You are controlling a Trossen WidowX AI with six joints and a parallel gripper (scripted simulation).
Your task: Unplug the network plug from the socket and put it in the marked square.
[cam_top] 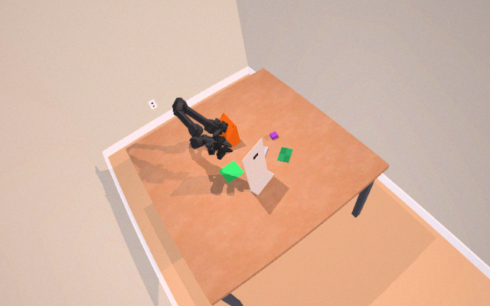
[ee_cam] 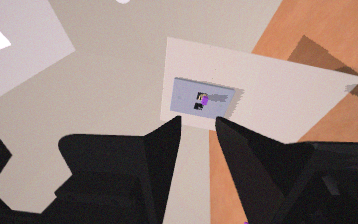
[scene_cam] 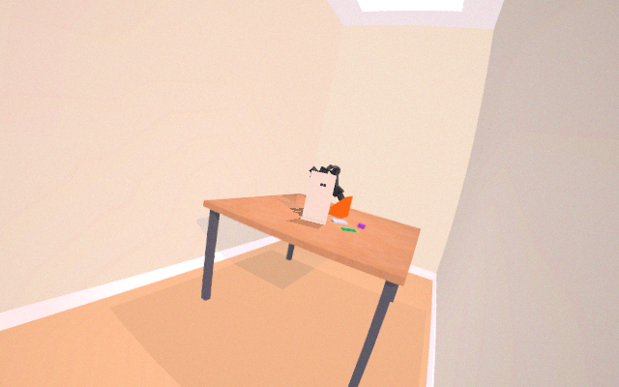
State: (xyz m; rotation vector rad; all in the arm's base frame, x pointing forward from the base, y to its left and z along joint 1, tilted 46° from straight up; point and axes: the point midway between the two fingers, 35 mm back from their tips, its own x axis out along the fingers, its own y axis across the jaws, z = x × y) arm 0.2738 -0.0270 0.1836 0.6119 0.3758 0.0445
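My gripper tip is now 110 mm short of the network plug, 50 mm to the right of it and 20 mm above it. Also, from my gripper tip: purple cube 50 mm behind, 360 mm to the left, 260 mm below; then upright panel 130 mm ahead, 50 mm to the left, 120 mm below; then bright green marked square 60 mm behind, 20 mm to the right, 270 mm below.
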